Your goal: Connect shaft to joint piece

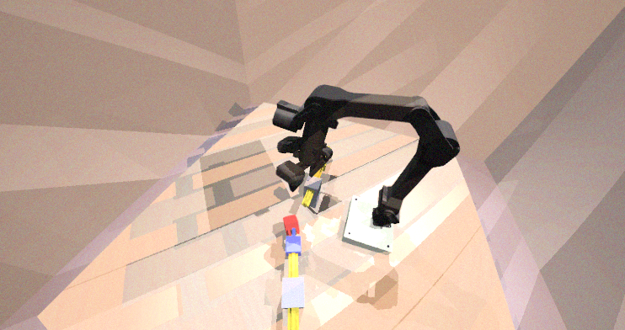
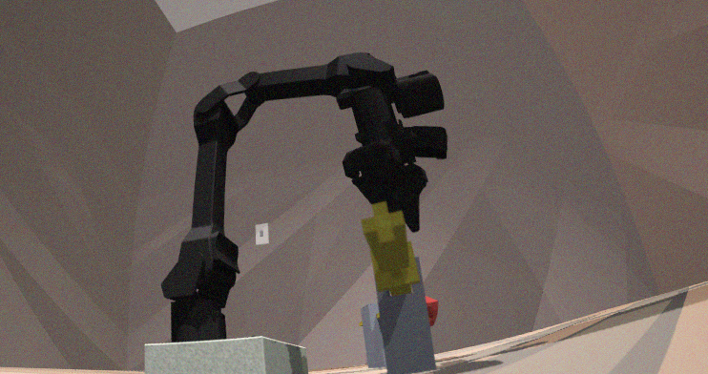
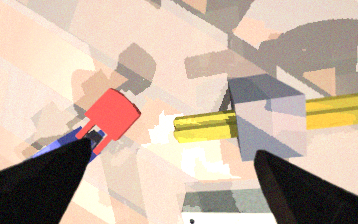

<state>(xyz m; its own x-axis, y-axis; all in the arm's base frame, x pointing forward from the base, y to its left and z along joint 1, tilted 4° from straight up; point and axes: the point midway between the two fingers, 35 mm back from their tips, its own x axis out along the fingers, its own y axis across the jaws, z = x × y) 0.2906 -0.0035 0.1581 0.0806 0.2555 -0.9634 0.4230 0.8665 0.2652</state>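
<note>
Now: the red square joint piece 10 cm below my gripper tip, 9 cm to the left of it and 1 cm ahead of it.
</note>
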